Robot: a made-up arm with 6 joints.
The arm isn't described. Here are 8 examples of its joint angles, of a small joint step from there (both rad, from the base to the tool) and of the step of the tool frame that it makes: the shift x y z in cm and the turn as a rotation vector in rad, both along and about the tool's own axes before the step.
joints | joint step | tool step
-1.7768 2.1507 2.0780 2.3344 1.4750 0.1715 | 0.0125 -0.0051 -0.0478 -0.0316 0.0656 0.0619 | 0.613 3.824 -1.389 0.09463 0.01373 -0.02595
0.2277 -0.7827 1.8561 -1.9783 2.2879 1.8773 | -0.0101 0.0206 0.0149 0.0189 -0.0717 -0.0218 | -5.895 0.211 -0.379 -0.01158 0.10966 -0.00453
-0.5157 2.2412 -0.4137 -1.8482 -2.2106 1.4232 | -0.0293 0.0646 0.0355 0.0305 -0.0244 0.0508 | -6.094 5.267 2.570 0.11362 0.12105 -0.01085
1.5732 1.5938 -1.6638 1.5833 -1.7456 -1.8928 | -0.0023 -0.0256 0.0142 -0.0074 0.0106 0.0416 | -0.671 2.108 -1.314 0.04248 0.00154 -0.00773
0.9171 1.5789 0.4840 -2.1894 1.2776 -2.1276 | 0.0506 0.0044 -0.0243 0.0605 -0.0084 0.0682 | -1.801 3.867 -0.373 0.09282 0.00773 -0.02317
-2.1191 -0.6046 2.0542 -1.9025 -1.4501 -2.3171 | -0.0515 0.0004 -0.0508 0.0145 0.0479 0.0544 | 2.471 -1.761 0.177 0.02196 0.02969 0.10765
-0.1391 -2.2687 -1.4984 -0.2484 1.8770 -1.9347 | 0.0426 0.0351 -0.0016 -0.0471 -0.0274 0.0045 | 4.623 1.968 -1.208 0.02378 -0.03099 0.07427
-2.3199 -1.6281 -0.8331 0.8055 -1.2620 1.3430 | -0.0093 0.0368 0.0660 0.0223 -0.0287 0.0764 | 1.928 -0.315 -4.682 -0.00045 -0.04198 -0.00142
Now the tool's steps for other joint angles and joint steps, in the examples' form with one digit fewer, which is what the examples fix.
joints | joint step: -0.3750 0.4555 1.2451 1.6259 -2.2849 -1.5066 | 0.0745 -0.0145 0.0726 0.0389 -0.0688 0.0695
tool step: 0.42 1.70 0.90 0.0577 -0.0153 -0.0350
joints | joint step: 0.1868 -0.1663 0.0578 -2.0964 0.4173 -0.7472 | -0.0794 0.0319 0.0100 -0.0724 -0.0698 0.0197
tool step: 5.67 3.76 -2.22 0.1100 -0.1079 0.1011
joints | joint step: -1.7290 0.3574 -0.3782 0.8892 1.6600 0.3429 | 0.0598 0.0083 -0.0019 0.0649 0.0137 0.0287
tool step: 0.68 2.11 1.45 0.0863 -0.0508 0.0375
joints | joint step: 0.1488 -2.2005 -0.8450 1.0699 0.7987 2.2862 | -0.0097 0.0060 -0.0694 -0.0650 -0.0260 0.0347
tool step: 0.62 3.58 0.39 0.0641 0.0212 -0.1043
